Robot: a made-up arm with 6 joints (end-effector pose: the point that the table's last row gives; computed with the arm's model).
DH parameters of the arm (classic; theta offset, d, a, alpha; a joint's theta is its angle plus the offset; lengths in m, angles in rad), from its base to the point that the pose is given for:
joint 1: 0 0.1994 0 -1.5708
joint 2: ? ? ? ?
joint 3: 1.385 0 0.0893 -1.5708
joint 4: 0 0.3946 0 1.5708
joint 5: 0 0 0.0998 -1.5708
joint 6: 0 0.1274 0 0
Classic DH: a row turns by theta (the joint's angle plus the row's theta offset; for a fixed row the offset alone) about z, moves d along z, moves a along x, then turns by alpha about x.
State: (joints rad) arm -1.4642 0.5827 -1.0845 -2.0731 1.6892 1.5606
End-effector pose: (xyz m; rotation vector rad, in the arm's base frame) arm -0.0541 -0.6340 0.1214 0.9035 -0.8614 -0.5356
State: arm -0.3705 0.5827 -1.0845 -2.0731 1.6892 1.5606
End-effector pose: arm 0.5384 -0.3392 0.1214 1.2127 -0.2645 0.4151
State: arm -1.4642 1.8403 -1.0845 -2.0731 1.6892 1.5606
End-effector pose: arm -0.1079 -0.1305 -0.4189 1.9578 -0.3239 -1.1569
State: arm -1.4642 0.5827 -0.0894 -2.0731 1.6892 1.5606
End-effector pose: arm -0.1026 -0.1804 -0.0293 1.7461 -0.4656 -1.0322
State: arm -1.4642 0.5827 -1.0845 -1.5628 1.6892 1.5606
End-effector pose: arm -0.0774 -0.5769 0.0888 0.8107 -1.2946 -0.8345
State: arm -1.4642 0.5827 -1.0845 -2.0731 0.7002 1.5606
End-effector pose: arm 0.0595 -0.6032 0.0226 1.7942 -1.1287 -0.0654
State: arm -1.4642 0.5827 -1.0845 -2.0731 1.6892 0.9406
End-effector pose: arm -0.0541 -0.6340 0.1214 1.1728 -0.5688 -1.0685
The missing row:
joint 2: -1.385 0 0.3709 0
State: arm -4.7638 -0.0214 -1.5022 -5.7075 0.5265 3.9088
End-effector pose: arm 0.0440 0.6186 0.6470 0.5308 -2.5805 -1.5957
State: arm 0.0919 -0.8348 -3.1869 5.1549 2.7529 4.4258
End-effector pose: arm -0.4714 -0.1711 0.6729 2.1490 0.7205 1.1086
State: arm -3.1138 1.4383 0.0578 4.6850 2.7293 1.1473
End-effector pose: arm -0.0643 0.1407 0.0630 -1.8523 0.0154 1.8244
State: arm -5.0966 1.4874 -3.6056 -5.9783 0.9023 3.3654
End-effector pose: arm 0.2940 0.7577 0.4939 -0.9604 1.8904 1.2580
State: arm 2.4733 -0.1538 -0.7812 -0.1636 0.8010 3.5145
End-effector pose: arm -0.3890 0.3117 0.2950 -2.6723 1.3492 0.1708
